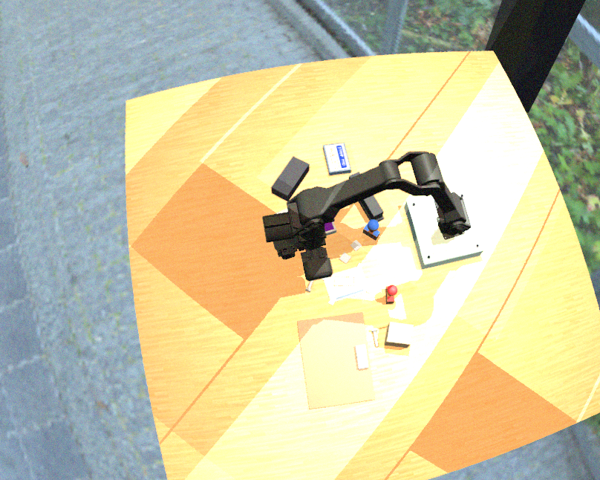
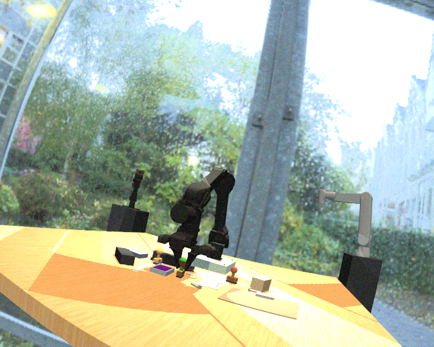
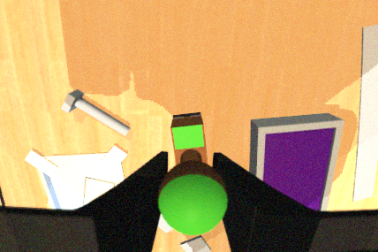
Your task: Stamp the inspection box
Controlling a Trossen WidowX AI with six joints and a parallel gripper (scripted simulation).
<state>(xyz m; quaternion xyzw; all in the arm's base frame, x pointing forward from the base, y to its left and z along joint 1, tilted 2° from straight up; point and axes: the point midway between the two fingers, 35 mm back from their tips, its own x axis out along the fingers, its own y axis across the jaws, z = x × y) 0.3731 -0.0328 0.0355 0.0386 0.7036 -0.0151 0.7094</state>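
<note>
The ink pad is 40 mm behind my gripper tip, 80 mm to the right of it and 30 mm below it. The rest, counted from my gripper tip: white card (60 mm behind, 90 mm to the left, 40 mm below); green-knobbed stamp (right at my gripper tip); blue-knobbed stamp (170 mm behind, 20 mm to the right, 20 mm below).
</note>
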